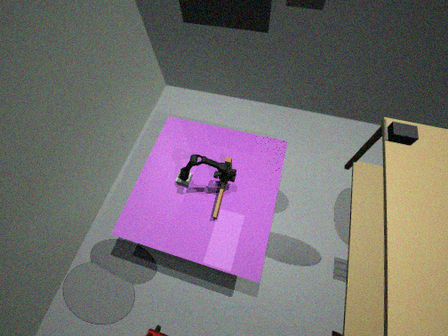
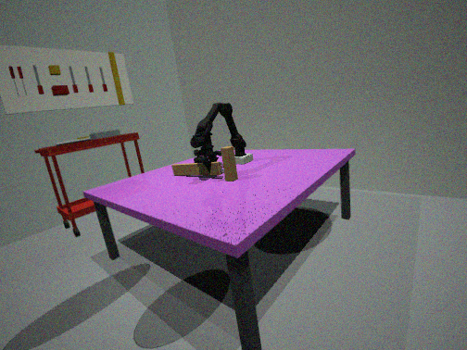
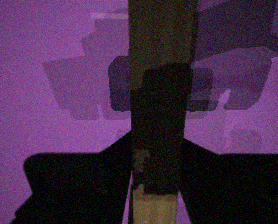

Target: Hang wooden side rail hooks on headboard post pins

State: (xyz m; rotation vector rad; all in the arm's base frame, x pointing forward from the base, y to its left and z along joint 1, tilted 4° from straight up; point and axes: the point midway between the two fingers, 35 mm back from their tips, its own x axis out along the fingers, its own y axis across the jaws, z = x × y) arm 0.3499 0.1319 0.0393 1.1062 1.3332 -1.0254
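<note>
My gripper tip is 30 mm past the wooden headboard post, 140 mm to the right of it and 40 mm below it.
</note>
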